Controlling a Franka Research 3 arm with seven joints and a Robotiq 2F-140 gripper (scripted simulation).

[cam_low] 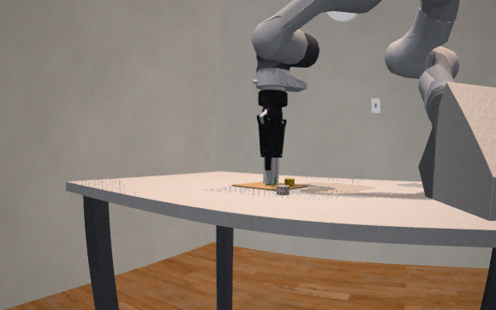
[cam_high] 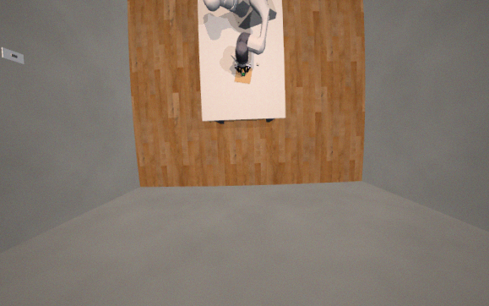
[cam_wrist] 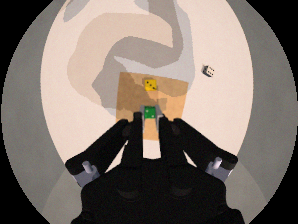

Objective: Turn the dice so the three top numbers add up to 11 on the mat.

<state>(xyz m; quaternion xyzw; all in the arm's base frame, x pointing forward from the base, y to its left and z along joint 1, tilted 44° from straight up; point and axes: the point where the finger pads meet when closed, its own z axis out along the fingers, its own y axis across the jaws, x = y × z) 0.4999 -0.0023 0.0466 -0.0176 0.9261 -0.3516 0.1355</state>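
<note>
Right now the green die is 30 mm below my hand. From my hand the other things lie so: yellow die 50 mm behind, 10 mm to the left, 30 mm below; white die 80 mm behind, 130 mm to the left, 30 mm below; tan mat 40 mm below.
</note>
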